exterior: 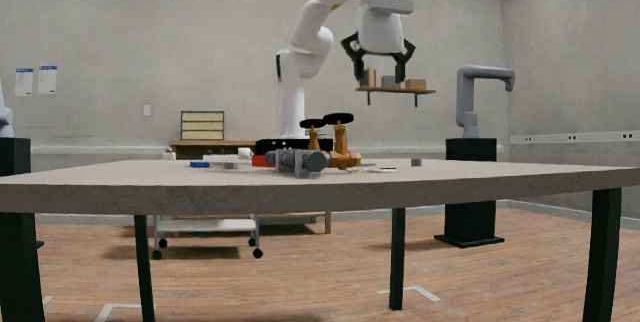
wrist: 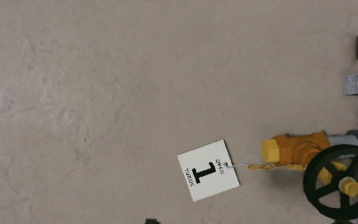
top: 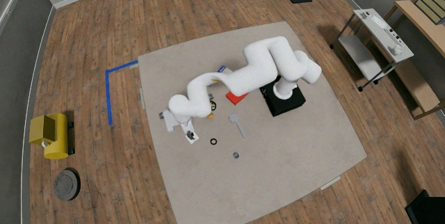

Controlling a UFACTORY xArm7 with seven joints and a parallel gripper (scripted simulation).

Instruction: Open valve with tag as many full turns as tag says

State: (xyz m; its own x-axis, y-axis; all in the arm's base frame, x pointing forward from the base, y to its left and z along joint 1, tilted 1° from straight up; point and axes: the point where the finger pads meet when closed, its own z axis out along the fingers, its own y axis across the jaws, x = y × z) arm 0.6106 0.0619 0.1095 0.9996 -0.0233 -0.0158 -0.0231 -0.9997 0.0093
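The white tag lies 200 mm below my hand and 10 mm to the right of it. The rest, counted from my hand: small grey cylinder (200 mm behind, 190 mm to the left, 190 mm below); grey scraper (270 mm behind, 190 mm below, 10 mm to the left); red block (350 mm behind, 180 mm below, 160 mm to the right).
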